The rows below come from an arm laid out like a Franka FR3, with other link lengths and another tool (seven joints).
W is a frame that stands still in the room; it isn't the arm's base.
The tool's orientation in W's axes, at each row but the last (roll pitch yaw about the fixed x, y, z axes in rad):
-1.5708 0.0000 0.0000
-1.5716 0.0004 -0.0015
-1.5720 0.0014 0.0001
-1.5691 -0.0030 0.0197
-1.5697 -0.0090 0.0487
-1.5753 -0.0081 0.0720
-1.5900 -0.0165 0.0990
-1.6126 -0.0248 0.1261
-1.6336 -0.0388 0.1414
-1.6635 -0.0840 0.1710
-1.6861 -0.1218 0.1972
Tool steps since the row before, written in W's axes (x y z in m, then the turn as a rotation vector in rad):
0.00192 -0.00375 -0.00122 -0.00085 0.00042 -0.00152
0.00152 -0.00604 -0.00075 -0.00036 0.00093 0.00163
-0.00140 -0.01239 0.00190 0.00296 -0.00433 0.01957
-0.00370 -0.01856 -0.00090 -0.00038 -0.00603 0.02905
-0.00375 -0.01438 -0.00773 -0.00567 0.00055 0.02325
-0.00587 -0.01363 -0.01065 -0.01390 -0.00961 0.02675
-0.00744 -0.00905 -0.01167 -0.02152 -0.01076 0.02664
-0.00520 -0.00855 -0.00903 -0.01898 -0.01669 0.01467
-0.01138 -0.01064 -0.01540 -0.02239 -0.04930 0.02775
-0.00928 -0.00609 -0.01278 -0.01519 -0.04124 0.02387
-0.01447 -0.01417 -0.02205 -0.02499 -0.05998 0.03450
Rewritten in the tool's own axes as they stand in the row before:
0.00192 0.00122 -0.00375 -0.00085 0.00152 0.00042
0.00153 0.00075 -0.00604 -0.00036 -0.00163 0.00093
-0.00140 -0.00188 -0.01239 0.00293 -0.01957 -0.00435
-0.00407 0.00086 -0.01848 -0.00041 -0.02906 -0.00597
-0.00451 0.00767 -0.01419 -0.00543 -0.02330 0.00085
-0.00692 0.01065 -0.01312 -0.01434 -0.02683 -0.00871
-0.00849 0.01169 -0.00805 -0.02204 -0.02684 -0.00910
-0.00646 0.00919 -0.00745 -0.02056 -0.01458 -0.01479
-0.01335 0.01542 -0.00798 -0.02802 -0.02594 -0.04737
-0.01122 0.01224 -0.00330 -0.01991 -0.02200 -0.04026
-0.01952 0.02097 -0.00871 -0.03180 -0.03219 -0.05801

